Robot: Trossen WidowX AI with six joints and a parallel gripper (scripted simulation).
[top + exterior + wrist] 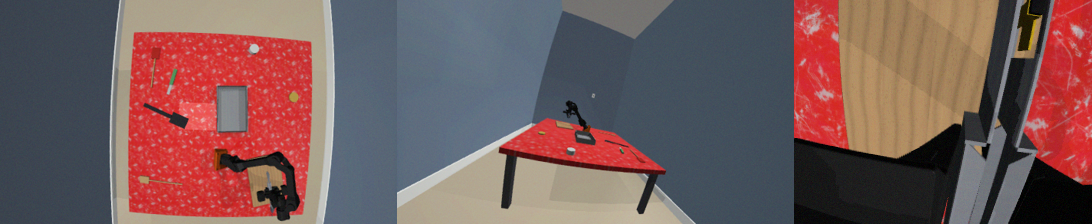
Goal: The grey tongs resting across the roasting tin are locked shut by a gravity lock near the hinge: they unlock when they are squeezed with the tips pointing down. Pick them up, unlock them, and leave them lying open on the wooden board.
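Right now my gripper tip is 12 cm above the wooden board, 4 cm to the left of it and 1 cm short of it. Also, from my gripper tip: yellow disc 62 cm ahead, 13 cm to the right, 12 cm below; grey roasting tin 46 cm ahead, 30 cm to the left, 10 cm below; yellow lock piece 5 cm behind, 4 cm above, 2 cm to the right.
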